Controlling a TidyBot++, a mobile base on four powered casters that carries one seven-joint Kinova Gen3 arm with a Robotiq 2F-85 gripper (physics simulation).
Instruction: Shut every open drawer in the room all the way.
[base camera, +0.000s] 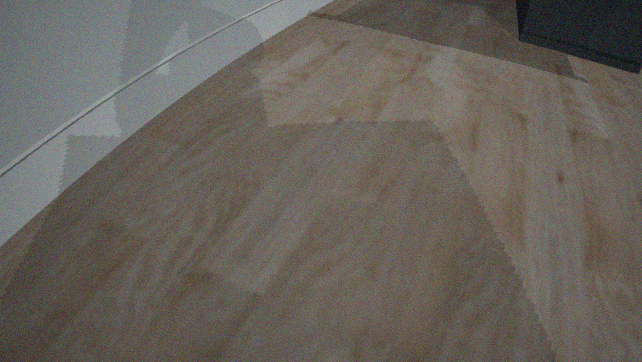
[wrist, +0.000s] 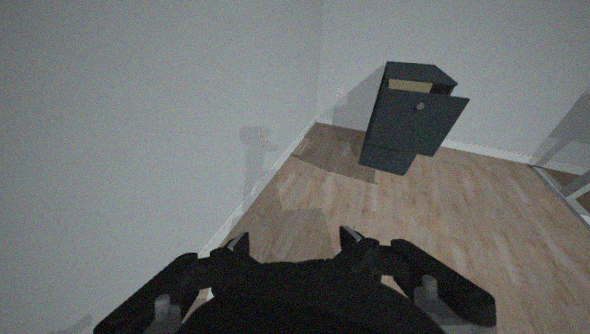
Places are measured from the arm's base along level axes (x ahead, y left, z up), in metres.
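Where they show: gripper, between the fingertips: (wrist: 294, 239).
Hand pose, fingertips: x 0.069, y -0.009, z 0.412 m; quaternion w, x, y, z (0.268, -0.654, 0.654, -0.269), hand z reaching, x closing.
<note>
Each offset is from my fingertips to the top centre of the thing. "spot": to the spot under its first point. Level surfaces: height alone.
A dark blue-grey cabinet (base camera: 582, 30) (wrist: 410, 70) stands near the far wall, right of centre in the wrist view; its lower part shows at the top right of the base camera view. Its upper drawer @(spot: 0.714 m ahead, 0.667 m right, 0.218 m down) (wrist: 410, 117) is pulled out, with a round knob on its front and a pale yellow inside showing above the front. The lower front @(0.922 m ahead, 0.794 m right, 0.431 m down) (wrist: 386, 159) sits further back, below the drawer. My gripper (wrist: 294, 239) is open and empty, in the lower middle of the wrist view, well short of the cabinet. It does not show in the base camera view.
A grey wall (base camera: 60, 60) (wrist: 125, 100) with a white baseboard runs along the left side, close by. The wood floor @(0.809 m down) (base camera: 310, 210) (wrist: 450, 220) reaches to the cabinet. A pale-framed piece of furniture (wrist: 562, 192) shows at the right edge of the wrist view.
</note>
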